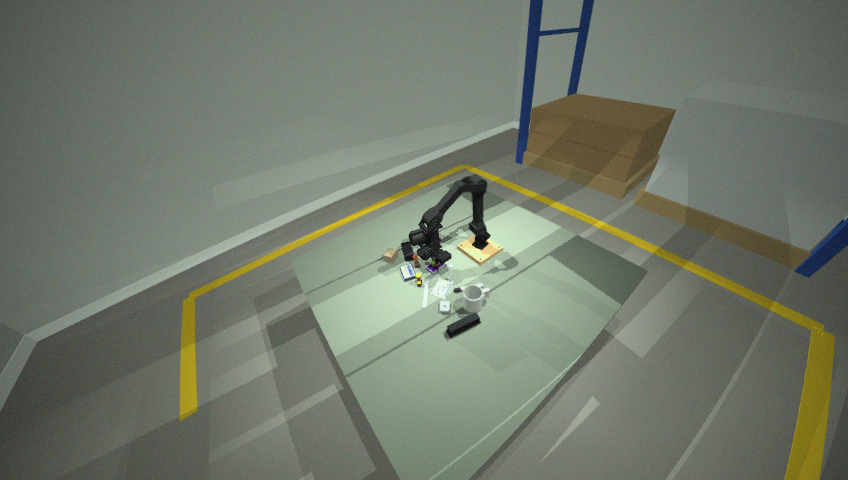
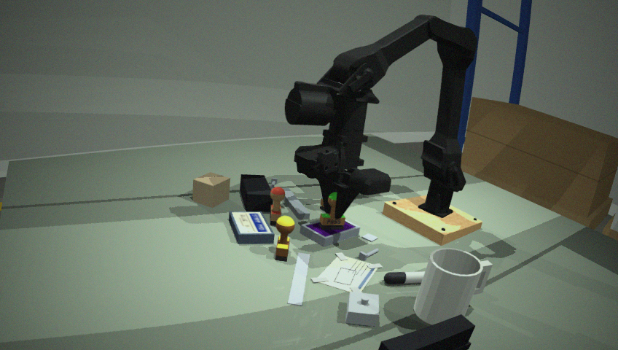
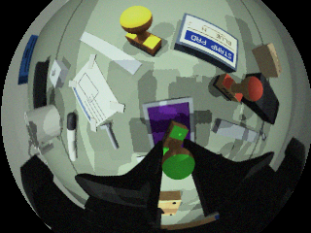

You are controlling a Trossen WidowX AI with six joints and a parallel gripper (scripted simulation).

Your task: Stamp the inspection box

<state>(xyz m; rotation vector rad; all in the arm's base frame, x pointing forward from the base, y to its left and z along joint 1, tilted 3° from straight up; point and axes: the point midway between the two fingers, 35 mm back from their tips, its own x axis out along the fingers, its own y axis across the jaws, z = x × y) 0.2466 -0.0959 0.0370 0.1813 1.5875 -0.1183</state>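
Now: gripper tip 30 mm above the purple ink pad. From my gripper tip the other things lie so: pass stamp: right at my gripper tip; then blue-knobbed stamp: 80 mm behind, 70 mm to the right, 20 mm below; then red-knobbed stamp: 90 mm to the right, 40 mm ahead, 20 mm below.
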